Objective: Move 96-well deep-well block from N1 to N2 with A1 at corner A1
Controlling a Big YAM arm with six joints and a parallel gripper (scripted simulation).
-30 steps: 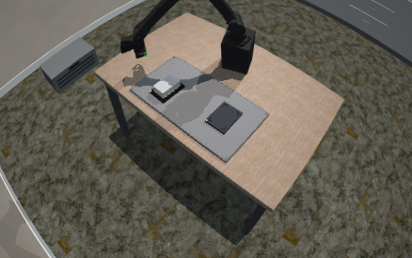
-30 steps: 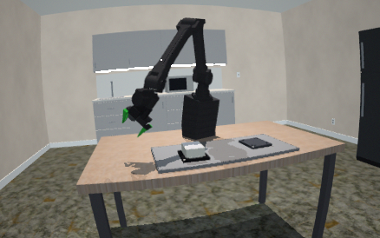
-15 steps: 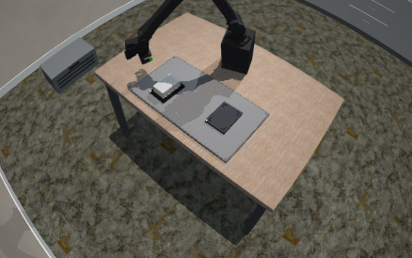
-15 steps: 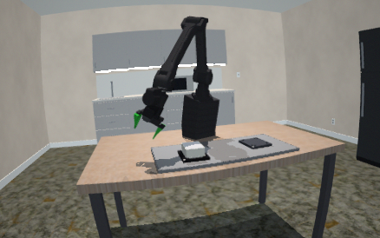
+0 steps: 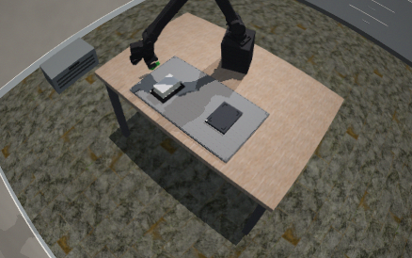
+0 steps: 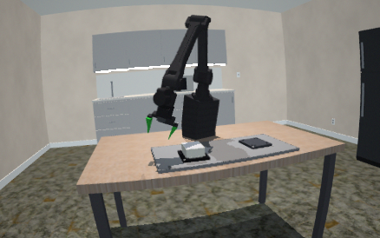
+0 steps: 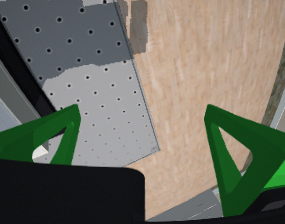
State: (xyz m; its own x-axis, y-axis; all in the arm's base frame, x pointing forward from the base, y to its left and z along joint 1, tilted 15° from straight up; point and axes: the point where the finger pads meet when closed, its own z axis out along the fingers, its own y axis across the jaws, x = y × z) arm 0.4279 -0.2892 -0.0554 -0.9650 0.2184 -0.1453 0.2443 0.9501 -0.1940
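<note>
The deep-well block lies 150 mm to the left of my hand and 80 mm below it. Also, from my hand: black plate nest 150 mm to the left, 110 mm below.
</note>
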